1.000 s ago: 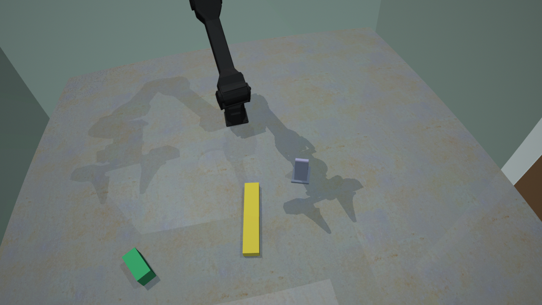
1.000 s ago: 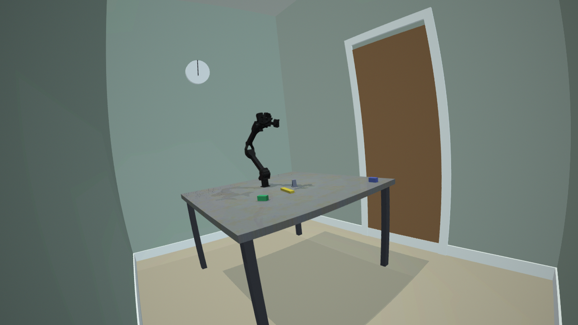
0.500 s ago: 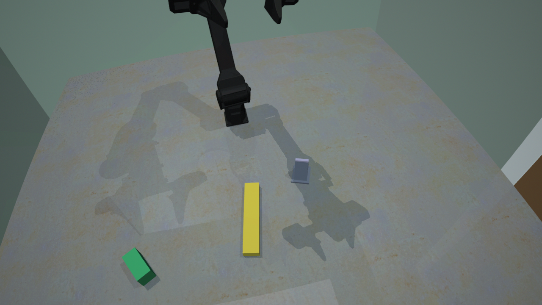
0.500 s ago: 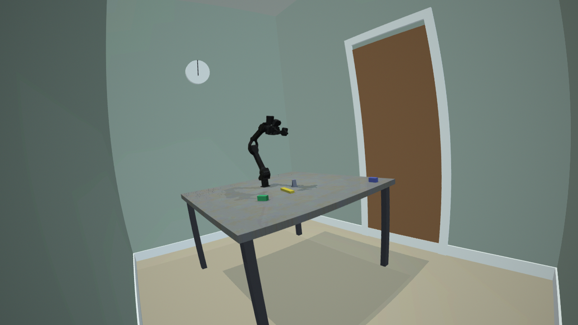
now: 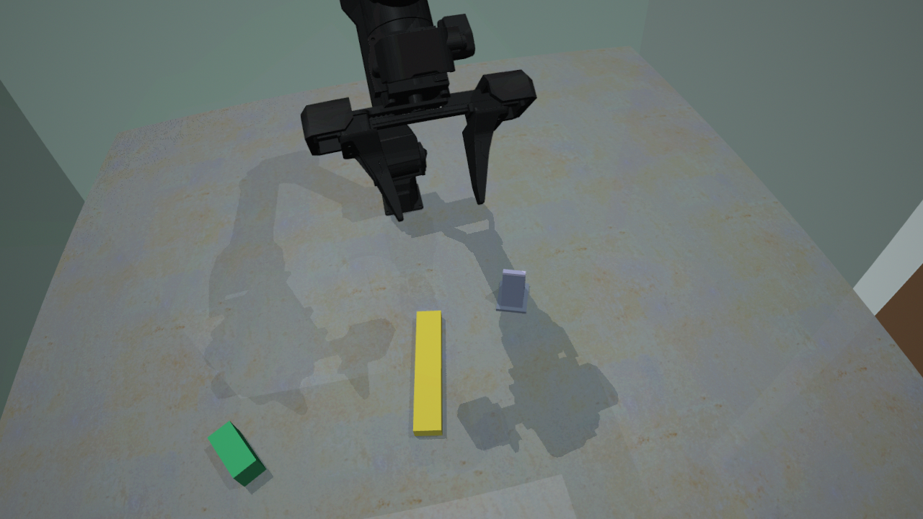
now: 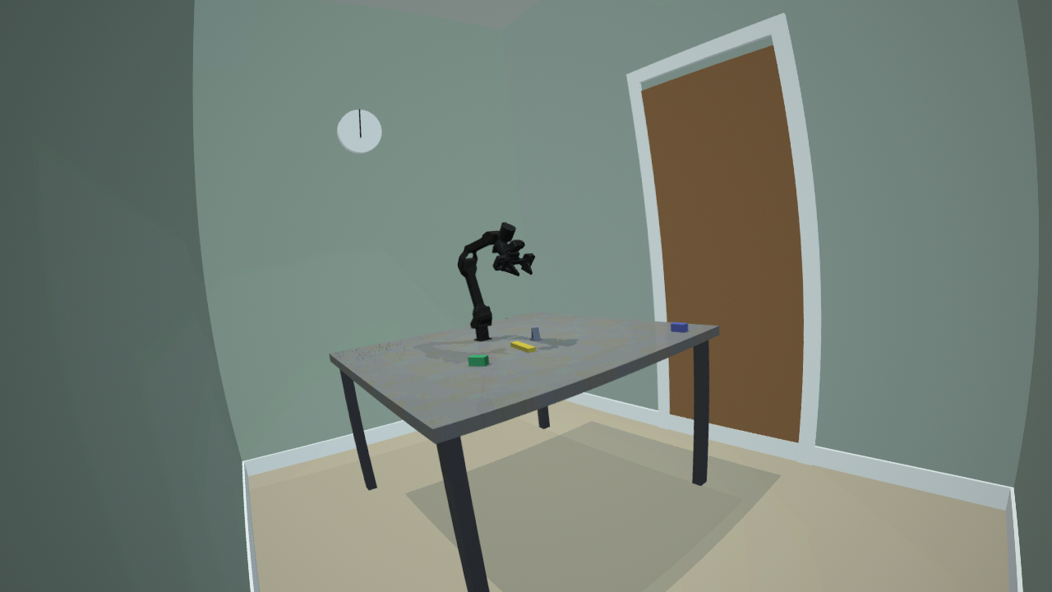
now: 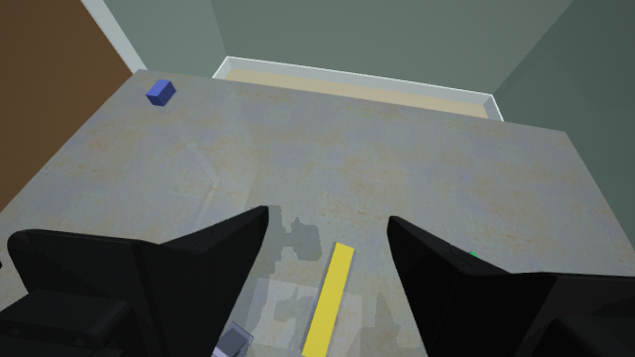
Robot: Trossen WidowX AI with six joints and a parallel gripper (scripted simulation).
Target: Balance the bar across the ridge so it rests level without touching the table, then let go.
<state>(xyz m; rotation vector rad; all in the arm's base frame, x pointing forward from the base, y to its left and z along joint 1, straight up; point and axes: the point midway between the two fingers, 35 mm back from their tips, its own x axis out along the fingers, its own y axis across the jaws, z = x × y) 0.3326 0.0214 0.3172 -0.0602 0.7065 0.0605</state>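
The yellow bar lies 20 mm behind my gripper tip, 30 mm to the right of it and 290 mm below it. The rest, counted from my gripper tip: blue block: 380 mm ahead, 480 mm to the left, 280 mm below; then green block: 50 mm ahead, 280 mm to the right, 280 mm below.
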